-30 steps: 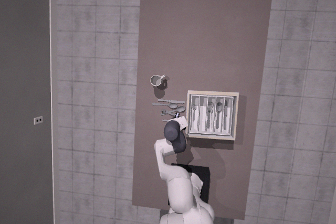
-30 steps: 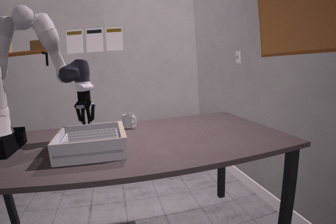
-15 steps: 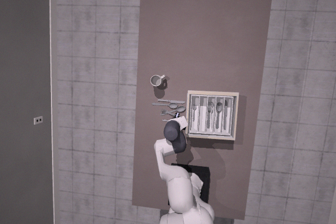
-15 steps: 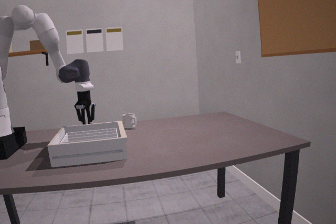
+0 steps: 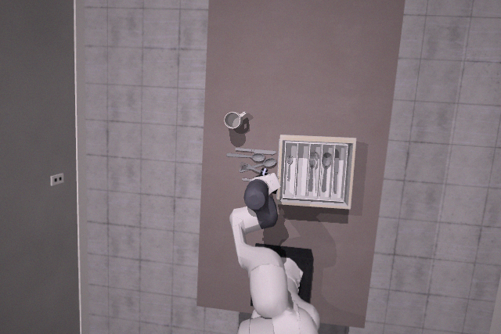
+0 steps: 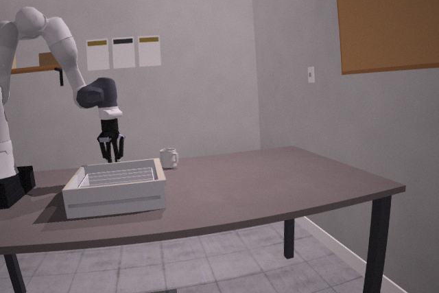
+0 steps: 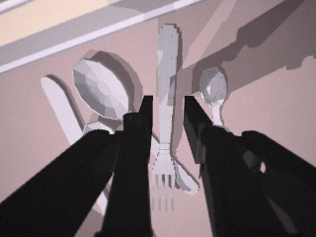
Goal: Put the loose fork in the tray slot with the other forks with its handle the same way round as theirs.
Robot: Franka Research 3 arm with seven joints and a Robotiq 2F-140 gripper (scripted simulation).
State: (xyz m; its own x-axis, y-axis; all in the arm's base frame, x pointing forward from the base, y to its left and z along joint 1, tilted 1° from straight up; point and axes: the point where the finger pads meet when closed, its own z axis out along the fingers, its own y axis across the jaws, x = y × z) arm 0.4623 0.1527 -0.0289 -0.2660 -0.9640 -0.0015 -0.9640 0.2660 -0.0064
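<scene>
My hand is 6 cm above the spoon, 5 cm past it and 2 cm to the right of it. The rest, counted from my hand: knife 11 cm ahead, 7 cm to the left, 6 cm below; then white mug 26 cm ahead, 16 cm to the left, 3 cm below.
</scene>
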